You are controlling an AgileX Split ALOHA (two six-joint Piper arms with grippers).
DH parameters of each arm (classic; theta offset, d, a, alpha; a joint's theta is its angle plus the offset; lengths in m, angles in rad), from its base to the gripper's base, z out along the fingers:
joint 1: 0 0.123 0 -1.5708
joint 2: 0.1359 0 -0.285 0
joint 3: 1.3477 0 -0.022 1.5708
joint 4: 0 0.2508 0 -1.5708
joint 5: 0 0 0.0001 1.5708
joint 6: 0 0.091 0 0
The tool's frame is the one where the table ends.
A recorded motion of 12 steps. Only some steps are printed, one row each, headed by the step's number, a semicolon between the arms.
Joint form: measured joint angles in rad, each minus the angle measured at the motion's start. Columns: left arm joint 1, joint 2, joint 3, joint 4, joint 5, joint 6; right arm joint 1, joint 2, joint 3, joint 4, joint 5, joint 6.
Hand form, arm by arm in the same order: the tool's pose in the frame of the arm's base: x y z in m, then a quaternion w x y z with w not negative. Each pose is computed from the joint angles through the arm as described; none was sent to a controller.
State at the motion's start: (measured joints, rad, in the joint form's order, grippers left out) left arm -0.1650 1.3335 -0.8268 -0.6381 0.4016 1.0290; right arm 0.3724 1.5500 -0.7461 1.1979 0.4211 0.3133
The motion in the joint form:
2: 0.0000 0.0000 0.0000 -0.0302 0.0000 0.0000; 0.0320 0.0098 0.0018 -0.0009 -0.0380 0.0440
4: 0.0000 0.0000 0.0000 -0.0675 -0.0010 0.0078; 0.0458 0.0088 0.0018 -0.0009 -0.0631 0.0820
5: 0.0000 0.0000 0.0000 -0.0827 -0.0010 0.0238; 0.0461 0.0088 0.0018 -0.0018 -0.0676 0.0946
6: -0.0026 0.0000 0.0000 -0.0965 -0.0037 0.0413; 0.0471 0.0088 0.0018 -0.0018 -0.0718 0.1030
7: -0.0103 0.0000 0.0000 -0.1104 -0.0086 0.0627; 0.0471 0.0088 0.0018 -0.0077 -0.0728 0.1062
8: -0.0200 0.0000 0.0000 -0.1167 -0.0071 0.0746; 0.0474 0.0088 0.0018 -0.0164 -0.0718 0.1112
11: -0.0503 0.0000 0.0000 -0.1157 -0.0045 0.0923; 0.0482 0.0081 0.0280 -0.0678 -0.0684 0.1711
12: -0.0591 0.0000 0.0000 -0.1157 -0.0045 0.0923; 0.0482 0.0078 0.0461 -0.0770 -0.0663 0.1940
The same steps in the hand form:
2: 0.2669 -0.0668 0.2648 0.41033 0.30069 0.85856 -0.06390; 0.2559 0.1441 0.1898 0.05418 0.44182 0.81511 0.37075
4: 0.2671 -0.0679 0.2656 0.41403 0.29020 0.85957 -0.07413; 0.2557 0.1462 0.1901 0.05639 0.45555 0.80723 0.37105
5: 0.2672 -0.0683 0.2659 0.41587 0.29149 0.85811 -0.07573; 0.2560 0.1460 0.1901 0.05621 0.46091 0.80421 0.37101
6: 0.2673 -0.0693 0.2664 0.41849 0.29448 0.85576 -0.07627; 0.2561 0.1461 0.1901 0.05640 0.46455 0.80208 0.37105
7: 0.2671 -0.0715 0.2669 0.42179 0.30078 0.85194 -0.07636; 0.2561 0.1459 0.1900 0.05720 0.46397 0.80284 0.37001
8: 0.2663 -0.0743 0.2669 0.42190 0.30795 0.84913 -0.07838; 0.2559 0.1459 0.1898 0.05713 0.46272 0.80421 0.36860
11: 0.2638 -0.0824 0.2668 0.42046 0.32914 0.84157 -0.08152; 0.2496 0.1429 0.1822 0.04578 0.47230 0.80716 0.35119
12: 0.2630 -0.0847 0.2668 0.42010 0.33284 0.84011 -0.08337; 0.2456 0.1411 0.1776 0.03744 0.48075 0.80602 0.34323

